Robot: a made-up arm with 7 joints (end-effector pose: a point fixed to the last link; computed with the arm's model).
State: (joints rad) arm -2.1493 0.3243 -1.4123 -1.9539 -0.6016 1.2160 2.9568
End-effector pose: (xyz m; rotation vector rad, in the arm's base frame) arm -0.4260 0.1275 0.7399 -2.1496 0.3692 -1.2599
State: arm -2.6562 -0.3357 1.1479 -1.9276 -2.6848 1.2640 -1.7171
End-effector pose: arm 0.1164 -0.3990 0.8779 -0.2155 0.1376 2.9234
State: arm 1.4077 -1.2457 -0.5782 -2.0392 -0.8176 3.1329 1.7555
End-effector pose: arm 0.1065 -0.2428 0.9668 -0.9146 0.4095 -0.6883
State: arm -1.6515 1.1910 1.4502 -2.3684 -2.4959 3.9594 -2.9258
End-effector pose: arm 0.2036 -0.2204 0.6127 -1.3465 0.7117 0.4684
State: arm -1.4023 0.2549 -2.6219 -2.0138 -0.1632 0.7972 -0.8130
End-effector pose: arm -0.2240 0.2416 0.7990 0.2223 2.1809 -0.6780
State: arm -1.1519 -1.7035 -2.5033 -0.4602 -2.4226 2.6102 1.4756
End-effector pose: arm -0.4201 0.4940 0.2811 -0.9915 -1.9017 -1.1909
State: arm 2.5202 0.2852 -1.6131 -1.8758 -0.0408 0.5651 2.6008
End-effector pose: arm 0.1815 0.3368 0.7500 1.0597 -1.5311 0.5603
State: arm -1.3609 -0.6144 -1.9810 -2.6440 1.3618 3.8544 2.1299
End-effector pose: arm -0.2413 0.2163 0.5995 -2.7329 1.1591 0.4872
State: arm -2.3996 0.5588 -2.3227 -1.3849 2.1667 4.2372 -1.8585
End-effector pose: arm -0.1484 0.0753 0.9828 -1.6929 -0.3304 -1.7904
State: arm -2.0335 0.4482 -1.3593 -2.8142 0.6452 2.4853 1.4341
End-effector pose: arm -0.2965 0.0891 0.5877 2.7289 1.1723 0.4005
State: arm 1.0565 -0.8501 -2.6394 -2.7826 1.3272 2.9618 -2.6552
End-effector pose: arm -0.1001 -0.2555 0.3913 -2.5230 0.4554 -0.6922
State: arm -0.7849 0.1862 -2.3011 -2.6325 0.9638 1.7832 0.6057
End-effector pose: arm -0.3082 -0.0128 0.6306 1.2674 1.8973 -0.5565
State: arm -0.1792 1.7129 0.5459 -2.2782 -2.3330 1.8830 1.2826
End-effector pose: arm 0.1437 0.1948 0.1823 2.4061 1.5148 -0.0625
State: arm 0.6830 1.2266 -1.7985 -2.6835 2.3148 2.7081 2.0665
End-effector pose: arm 0.1505 -0.1254 0.6498 1.5855 1.3448 -0.9224
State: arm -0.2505 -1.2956 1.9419 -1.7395 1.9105 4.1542 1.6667
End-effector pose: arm -0.2936 0.3506 0.5685 -0.7906 0.7696 -0.1548
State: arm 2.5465 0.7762 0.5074 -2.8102 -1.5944 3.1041 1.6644
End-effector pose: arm -0.2658 -0.0568 0.5020 0.2938 2.7404 -0.4674
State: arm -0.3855 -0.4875 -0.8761 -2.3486 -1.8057 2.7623 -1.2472
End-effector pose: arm 0.0809 -0.2373 0.7979 1.6152 1.3341 -0.7036
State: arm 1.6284 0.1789 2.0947 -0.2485 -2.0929 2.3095 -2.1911
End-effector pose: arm -0.0923 0.0000 1.2290 -0.6374 0.9864 2.2866
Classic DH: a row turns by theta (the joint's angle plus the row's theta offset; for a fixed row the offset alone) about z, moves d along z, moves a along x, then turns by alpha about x. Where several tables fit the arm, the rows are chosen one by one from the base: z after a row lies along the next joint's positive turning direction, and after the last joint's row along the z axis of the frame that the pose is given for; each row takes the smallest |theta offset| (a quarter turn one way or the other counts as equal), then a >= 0, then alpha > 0; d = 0 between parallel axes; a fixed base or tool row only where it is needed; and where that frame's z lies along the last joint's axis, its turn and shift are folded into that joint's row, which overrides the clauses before.
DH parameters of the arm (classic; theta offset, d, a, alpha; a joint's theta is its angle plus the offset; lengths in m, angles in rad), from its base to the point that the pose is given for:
joint 1: 0 0.5149 0 -1.5708
joint 2: 0 0 0 1.5708
joint 3: 0 0.3633 0.079 1.5708
joint 4: 0 0 -0.058 -1.5708
joint 5: 0 0.2698 0 1.5708
joint 6: 0 0 0.1018 1.5708
joint 7: 0 0 0 0

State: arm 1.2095 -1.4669 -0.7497 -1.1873 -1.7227 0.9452 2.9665
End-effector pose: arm 0.0958 -0.6023 0.8099 0.8234 2.8386 -0.0166
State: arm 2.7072 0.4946 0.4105 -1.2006 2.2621 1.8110 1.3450
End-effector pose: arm -0.5963 0.1163 0.8062 0.7939 0.3779 -1.7996
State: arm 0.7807 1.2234 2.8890 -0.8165 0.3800 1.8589 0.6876
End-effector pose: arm 0.3270 0.4401 1.0056 0.0835 -0.9419 1.6511
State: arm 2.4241 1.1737 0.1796 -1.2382 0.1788 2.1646 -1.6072
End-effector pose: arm -0.5538 0.4073 0.3985 1.2238 -2.6646 0.5269
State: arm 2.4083 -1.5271 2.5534 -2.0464 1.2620 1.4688 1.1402
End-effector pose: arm 0.0360 -0.3455 0.1593 0.7515 2.2897 1.6508
